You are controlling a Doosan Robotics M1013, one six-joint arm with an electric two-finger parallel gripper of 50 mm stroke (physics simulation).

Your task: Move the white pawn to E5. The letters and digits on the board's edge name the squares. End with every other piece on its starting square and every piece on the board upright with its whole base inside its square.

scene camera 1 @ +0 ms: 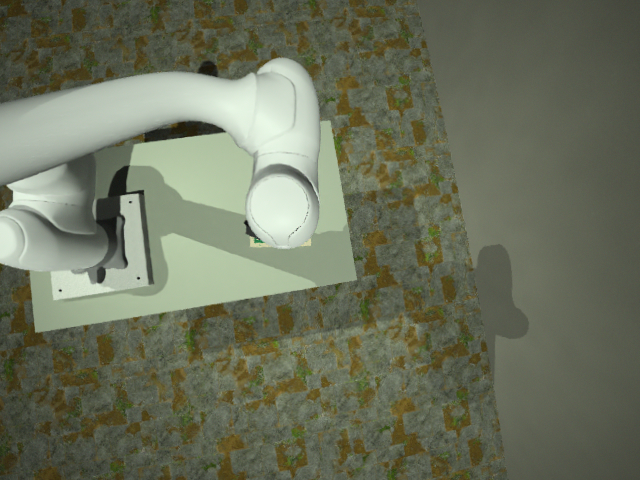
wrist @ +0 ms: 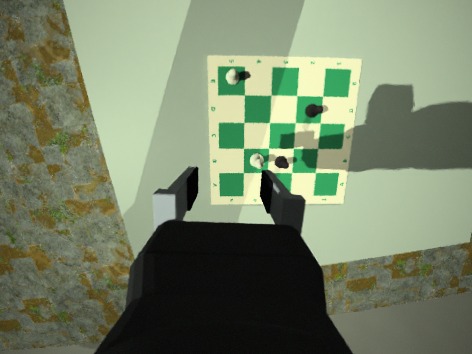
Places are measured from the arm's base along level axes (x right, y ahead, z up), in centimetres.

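Where they show: gripper, fingertip midpoint: [wrist: 229, 181]; arm's base, link origin: [scene camera 1: 99, 245].
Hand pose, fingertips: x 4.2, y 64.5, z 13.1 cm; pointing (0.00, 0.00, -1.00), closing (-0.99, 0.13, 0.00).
Things, the pixels of their centre, and the offset from my fingertips. Level surfaces: height alone.
- white pawn, body centre: [wrist: 232, 75] dx -1.4, dy -10.8, dz -13.8 cm
- chessboard, body centre: [wrist: 281, 135] [scene camera 1: 280, 216] dx -8.1, dy -2.1, dz -15.7 cm
- white piece, body centre: [wrist: 258, 162] dx -4.0, dy +1.2, dz -13.2 cm
- pale table, surface height: dz -16.0 cm
The white pawn [wrist: 231, 76] is round-headed and stands upright on the green square E5 of the chessboard [wrist: 214, 147] [scene camera 1: 254, 244], at the top left in the wrist view; its base looks inside the square. Another white piece [wrist: 257, 160] stands on B4. A black piece [wrist: 281, 162] stands close beside it on B3, and another black piece [wrist: 313, 110] is on D2. My gripper [wrist: 229, 181] is open and empty, above the board's lower left part and away from the pawn. In the scene view the arm hides the fingers and most of the board.
The pale table [scene camera 1: 206, 170] [wrist: 405, 210] carries the board and the arm's base plate [scene camera 1: 135, 237]. Arm shadows cross the table and part of the board. Patterned stone floor [scene camera 1: 310, 387] [wrist: 35, 200] lies beyond the table edges.
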